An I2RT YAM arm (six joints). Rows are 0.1 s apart.
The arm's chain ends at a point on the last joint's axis. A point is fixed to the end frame.
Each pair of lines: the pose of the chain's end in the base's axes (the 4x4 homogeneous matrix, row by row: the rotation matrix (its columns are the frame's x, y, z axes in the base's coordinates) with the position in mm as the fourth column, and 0 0 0 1 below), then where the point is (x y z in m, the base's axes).
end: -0.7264 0.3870 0.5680 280.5; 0.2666 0.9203 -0.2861 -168.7; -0.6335 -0.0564 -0.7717 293.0; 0 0 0 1
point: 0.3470 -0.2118 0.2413
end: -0.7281 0.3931 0.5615 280.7; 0.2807 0.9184 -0.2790 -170.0; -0.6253 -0.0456 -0.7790 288.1; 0 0 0 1
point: 0.3466 -0.2128 0.2354
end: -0.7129 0.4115 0.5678 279.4; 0.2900 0.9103 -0.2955 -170.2; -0.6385 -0.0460 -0.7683 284.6; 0 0 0 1
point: 0.3452 -0.2146 0.2332
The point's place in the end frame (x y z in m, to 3 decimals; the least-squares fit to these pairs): -0.027 -0.011 0.090
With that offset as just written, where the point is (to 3 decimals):
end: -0.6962 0.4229 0.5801 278.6; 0.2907 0.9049 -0.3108 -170.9; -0.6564 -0.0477 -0.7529 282.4; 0 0 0 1
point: 0.345 -0.217 0.233
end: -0.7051 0.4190 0.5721 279.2; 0.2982 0.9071 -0.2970 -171.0; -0.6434 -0.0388 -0.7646 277.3; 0 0 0 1
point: 0.345 -0.216 0.226
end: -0.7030 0.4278 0.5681 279.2; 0.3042 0.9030 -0.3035 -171.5; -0.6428 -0.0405 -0.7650 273.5; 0 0 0 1
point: 0.345 -0.217 0.222
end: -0.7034 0.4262 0.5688 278.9; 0.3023 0.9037 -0.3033 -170.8; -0.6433 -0.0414 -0.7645 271.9; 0 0 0 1
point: 0.344 -0.216 0.221
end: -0.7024 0.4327 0.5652 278.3; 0.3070 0.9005 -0.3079 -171.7; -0.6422 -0.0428 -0.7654 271.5; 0 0 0 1
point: 0.343 -0.218 0.220
